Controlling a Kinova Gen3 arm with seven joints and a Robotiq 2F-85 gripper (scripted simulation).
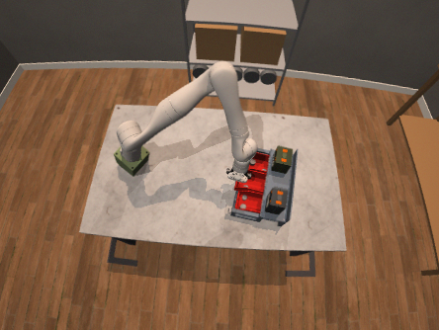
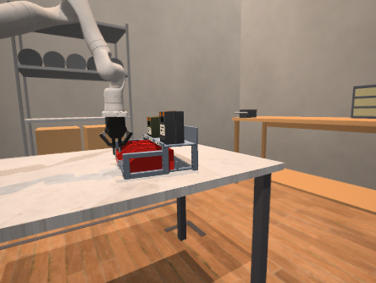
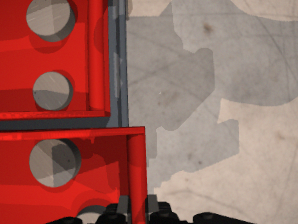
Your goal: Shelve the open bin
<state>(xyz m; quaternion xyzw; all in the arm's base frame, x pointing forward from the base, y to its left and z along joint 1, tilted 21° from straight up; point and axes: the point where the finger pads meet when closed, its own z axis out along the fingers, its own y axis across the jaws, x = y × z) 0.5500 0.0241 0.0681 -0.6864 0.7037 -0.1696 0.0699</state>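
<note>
Right now my hand is 5 cm short of the grey round part, 3 cm to the left of it and 3 cm above it. Also, from my hand: black tool case (19 cm ahead, 12 cm to the right, 10 cm above); then grey shelf (13 cm ahead).
</note>
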